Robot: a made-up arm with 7 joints. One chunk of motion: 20 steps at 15 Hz.
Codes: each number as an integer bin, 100 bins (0 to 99) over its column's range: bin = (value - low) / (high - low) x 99, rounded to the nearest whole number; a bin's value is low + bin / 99 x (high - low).
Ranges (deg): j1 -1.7..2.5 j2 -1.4..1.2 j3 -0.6..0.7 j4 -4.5..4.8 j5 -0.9..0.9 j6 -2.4..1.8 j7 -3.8..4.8
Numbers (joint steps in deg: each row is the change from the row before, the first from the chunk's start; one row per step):
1: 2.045 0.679 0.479 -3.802 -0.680 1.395 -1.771
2: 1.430 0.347 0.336 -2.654 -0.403 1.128 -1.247
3: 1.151 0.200 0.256 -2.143 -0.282 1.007 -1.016
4: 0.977 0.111 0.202 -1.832 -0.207 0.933 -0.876
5: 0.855 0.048 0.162 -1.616 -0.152 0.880 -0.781
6: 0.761 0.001 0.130 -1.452 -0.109 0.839 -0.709
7: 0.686 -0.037 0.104 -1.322 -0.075 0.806 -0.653
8: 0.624 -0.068 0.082 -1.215 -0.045 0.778 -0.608
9: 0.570 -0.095 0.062 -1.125 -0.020 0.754 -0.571
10: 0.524 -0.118 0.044 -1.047 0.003 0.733 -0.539
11: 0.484 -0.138 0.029 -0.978 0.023 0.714 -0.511
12: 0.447 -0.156 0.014 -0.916 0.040 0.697 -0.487
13: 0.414 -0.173 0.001 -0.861 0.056 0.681 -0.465
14: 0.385 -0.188 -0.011 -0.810 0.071 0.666 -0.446
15: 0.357 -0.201 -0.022 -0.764 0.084 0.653 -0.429
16: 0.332 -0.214 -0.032 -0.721 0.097 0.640 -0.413
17: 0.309 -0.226 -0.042 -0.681 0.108 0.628 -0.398
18: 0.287 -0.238 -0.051 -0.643 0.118 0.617 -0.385
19: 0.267 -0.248 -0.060 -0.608 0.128 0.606 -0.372
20: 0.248 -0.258 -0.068 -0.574 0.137 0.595 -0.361
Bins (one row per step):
1: 88 79 82 7 12 89 23
2: 74 67 71 20 27 83 29
3: 67 61 65 25 34 80 32
4: 63 58 61 28 38 79 34
5: 60 55 58 31 41 77 35
6: 58 53 56 32 44 76 36
7: 56 52 54 34 45 76 36
8: 55 51 52 35 47 75 37
9: 54 50 50 36 48 74 37
10: 52 49 49 37 50 74 38
11: 51 48 48 37 51 73 38
12: 51 47 47 38 52 73 38
13: 50 47 46 39 53 73 38
14: 49 46 45 39 53 72 39
15: 48 46 44 40 54 72 39
16: 48 45 43 40 55 72 39
17: 47 45 42 41 55 71 39
18: 47 44 42 41 56 71 39
19: 46 44 41 41 57 71 39
20: 46 43 41 42 57 71 40

